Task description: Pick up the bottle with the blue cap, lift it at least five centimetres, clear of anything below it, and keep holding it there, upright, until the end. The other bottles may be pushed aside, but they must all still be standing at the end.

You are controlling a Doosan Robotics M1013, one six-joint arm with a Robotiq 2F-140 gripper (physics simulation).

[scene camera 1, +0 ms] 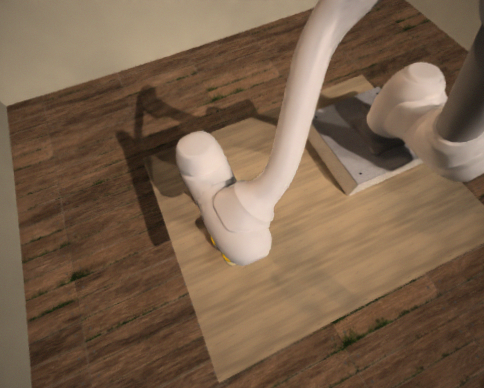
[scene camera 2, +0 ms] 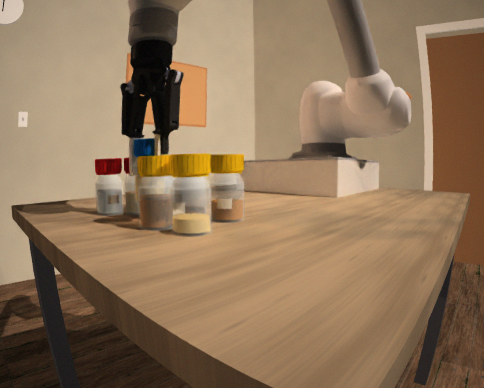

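Pixels of known places: arm's base, origin of the base link: (scene camera 1: 381,132).
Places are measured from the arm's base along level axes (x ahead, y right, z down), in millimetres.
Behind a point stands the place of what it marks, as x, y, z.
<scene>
The bottle with the blue cap (scene camera 2: 144,147) @[723, -97, -24] is between the fingertips of my gripper (scene camera 2: 145,141). My gripper is shut on it and points straight down. The blue cap shows above the level of the other caps and looks level; the bottle's lower part is hidden behind a yellow-capped bottle (scene camera 2: 156,200) @[746, -173, 53], so its height above the table cannot be read. Two more yellow-capped bottles (scene camera 2: 191,200) @[731, -236, 49] (scene camera 2: 227,195) @[634, -198, 53] stand upright to the right. A red-capped bottle (scene camera 2: 109,192) @[749, -2, 53] stands at the left, with another red-capped bottle (scene camera 2: 131,200) @[713, -23, 69] partly hidden beside it.
In scene camera 1 the arm's wrist (scene camera 1: 235,220) @[690, -247, -397] hides the gripper and most of the bottles; yellow cap edges (scene camera 1: 227,259) @[732, -230, -8] show at its lower left. The bottles stand near one side of the wooden table (scene camera 1: 300,260) @[495, -312, 96] (scene camera 2: 280,280) @[777, -413, 96]. The robot's base block (scene camera 1: 350,175) @[214, -121, -5] (scene camera 2: 300,177) @[215, -46, 48] is at the back.
</scene>
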